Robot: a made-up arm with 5 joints.
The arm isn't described. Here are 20 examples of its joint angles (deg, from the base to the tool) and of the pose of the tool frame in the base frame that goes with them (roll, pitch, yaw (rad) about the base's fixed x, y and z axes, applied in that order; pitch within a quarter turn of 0, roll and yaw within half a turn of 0; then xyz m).
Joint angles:
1: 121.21 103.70 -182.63 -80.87 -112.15
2: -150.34 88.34 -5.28 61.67 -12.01
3: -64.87 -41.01 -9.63 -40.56 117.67
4: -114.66 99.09 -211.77 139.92 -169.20
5: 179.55 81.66 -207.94 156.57 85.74
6: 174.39 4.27 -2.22 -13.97 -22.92
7: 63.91 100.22 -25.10 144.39 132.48
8: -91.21 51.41 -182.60 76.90 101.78
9: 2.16 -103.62 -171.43 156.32 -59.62
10: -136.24 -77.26 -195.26 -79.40 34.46
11: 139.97 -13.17 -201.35 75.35 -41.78
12: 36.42 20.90 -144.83 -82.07 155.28
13: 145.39 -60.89 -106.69 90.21 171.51
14: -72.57 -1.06 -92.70 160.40 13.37
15: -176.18 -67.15 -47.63 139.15 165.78
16: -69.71 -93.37 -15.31 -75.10 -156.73
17: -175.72 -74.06 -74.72 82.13 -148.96
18: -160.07 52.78 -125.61 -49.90 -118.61
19: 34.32 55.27 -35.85 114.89 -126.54
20: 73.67 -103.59 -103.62 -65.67 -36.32
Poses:
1: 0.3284 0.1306 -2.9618 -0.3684 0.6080 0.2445
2: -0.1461 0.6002 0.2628 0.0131 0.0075 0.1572
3: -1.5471 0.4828 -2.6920 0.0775 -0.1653 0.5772
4: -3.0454 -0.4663 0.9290 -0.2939 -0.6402 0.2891
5: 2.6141 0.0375 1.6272 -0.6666 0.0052 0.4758
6: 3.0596 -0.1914 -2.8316 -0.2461 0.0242 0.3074
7: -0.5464 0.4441 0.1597 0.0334 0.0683 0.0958
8: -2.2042 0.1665 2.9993 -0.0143 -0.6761 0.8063
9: 1.0047 -0.4595 1.8832 -0.7219 -0.0272 0.2724
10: 3.0614 0.1161 -2.9839 0.4932 0.4723 0.3057
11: 0.5224 -0.5093 -1.5668 0.2123 -0.1783 1.0731
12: 0.2012 -0.4096 0.1623 0.3055 0.2254 0.9757
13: -2.5590 1.3059 -0.0050 0.1960 -0.1353 0.9836
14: 2.6500 1.1043 -1.8066 0.1103 -0.3512 0.7475
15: 3.0308 -0.4115 0.3380 0.0422 0.0028 0.6734
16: -0.0261 -0.0606 -0.8097 -0.0600 0.1623 0.6271
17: 2.2678 0.9053 -0.9137 0.1684 0.0126 0.8680
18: 0.9388 0.4146 -1.5097 -0.7178 -0.2603 0.5658
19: -0.6886 -0.4401 1.6921 0.2033 0.1388 0.1413
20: -1.6555 0.9352 2.7883 -0.2026 -0.6914 0.5072
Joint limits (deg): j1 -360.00..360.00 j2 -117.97..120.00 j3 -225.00..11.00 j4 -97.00..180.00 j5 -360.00..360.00
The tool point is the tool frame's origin. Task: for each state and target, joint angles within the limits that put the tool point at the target. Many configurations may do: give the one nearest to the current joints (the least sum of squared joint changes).
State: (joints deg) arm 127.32 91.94 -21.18 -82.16 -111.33
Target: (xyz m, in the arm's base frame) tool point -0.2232 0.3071 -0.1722
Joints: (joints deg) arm 126.01 96.89 -65.87 -69.77 -111.33
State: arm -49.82 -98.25 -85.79 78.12 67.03
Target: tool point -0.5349 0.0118 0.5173
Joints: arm -1.26 -117.97 -87.16 126.54 67.03
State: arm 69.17 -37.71 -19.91 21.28 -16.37
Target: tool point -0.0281 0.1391 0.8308
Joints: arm 101.42 -50.38 -49.95 15.36 -16.37
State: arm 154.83 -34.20 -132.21 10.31 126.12
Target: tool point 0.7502 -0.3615 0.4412
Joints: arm 154.27 -79.49 -174.78 -5.76 126.12
